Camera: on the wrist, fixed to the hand. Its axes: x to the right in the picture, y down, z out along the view.
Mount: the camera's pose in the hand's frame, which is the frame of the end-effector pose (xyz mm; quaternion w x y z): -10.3 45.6 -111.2 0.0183 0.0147 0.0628 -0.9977
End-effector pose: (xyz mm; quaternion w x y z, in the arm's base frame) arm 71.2 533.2 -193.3 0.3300 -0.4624 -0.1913 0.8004
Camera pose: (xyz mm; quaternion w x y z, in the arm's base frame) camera 155.2 493.7 -270.4 0.8235 0.1370 -0.4324 -0.3408
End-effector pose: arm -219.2 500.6 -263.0 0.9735 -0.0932 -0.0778 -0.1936
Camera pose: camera -197.9 522.2 -379.8 0.1691 -0.1024 0.0361 0.9796
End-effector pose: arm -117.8 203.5 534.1 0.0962 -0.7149 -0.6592 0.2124
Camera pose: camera -29.2 204.1 616.0 0.2656 0.6327 -0.7162 -0.1273
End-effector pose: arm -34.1 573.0 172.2 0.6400 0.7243 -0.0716 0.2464
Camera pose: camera -91.7 670.1 214.9 0.2514 0.0786 0.7652 -0.5875
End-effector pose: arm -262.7 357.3 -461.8 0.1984 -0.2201 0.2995 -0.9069
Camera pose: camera -301.4 379.2 -573.9 0.9168 0.2430 0.2150 0.2328
